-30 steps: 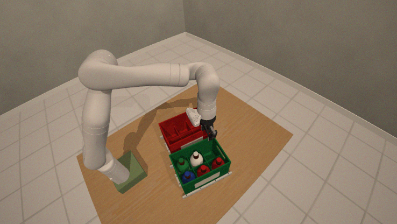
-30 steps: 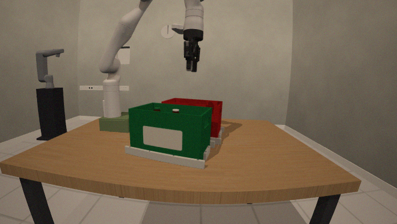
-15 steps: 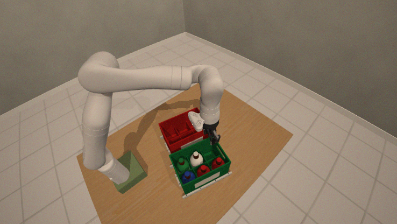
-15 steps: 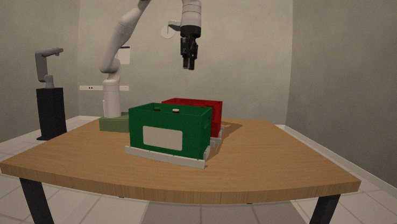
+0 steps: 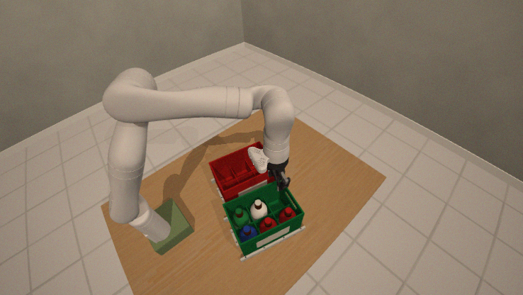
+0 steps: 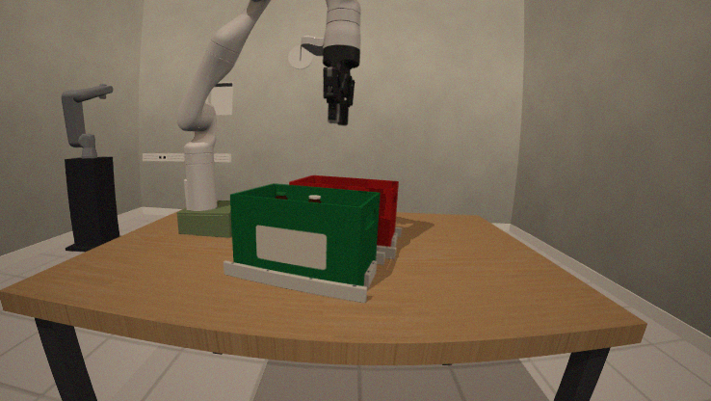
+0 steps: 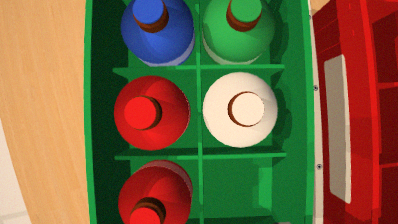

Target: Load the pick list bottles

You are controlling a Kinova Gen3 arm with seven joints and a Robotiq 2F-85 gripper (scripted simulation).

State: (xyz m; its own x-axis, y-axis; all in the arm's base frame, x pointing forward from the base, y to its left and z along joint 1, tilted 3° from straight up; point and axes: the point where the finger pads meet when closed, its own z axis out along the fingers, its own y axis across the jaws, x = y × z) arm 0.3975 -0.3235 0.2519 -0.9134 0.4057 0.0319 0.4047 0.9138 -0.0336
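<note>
The white-labelled bottle is 250 mm below my hand, 60 mm to the left of it and 40 mm behind it. Also, from my hand: green crate (250 mm below, 50 mm behind, 20 mm to the left); then red-labelled bottle (250 mm below, 60 mm to the right, 10 mm ahead); then red-label bottle (250 mm below, 70 mm behind, 20 mm to the right).
</note>
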